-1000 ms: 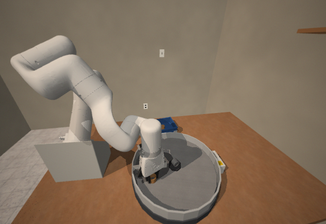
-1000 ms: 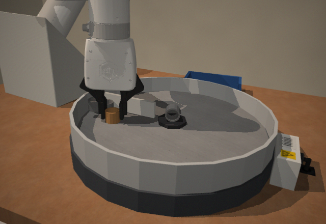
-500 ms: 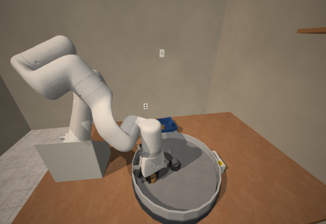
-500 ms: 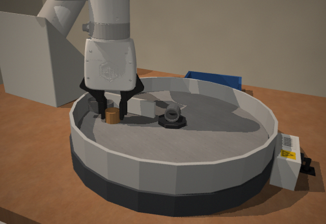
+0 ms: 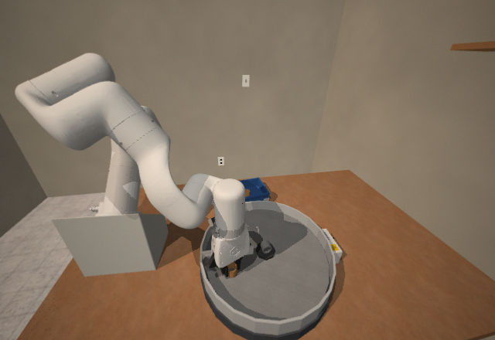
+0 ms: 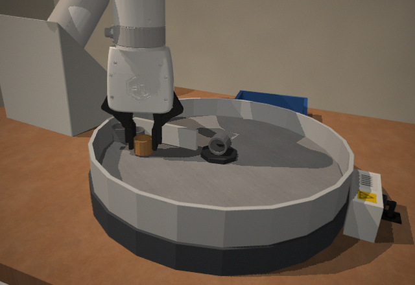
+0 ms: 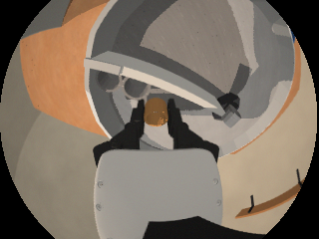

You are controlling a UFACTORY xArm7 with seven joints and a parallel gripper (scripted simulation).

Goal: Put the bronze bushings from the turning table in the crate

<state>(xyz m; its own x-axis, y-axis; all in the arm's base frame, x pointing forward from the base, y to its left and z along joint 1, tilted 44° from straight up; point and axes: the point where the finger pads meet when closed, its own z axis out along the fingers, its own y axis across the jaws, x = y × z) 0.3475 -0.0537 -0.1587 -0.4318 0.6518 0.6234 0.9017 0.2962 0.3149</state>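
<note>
My gripper is now 10 cm short of the blue crate, 42 cm to the right of it and 6 cm above it. Also, from my hand: turning table (12 cm ahead, 5 cm to the left, 3 cm below).
</note>
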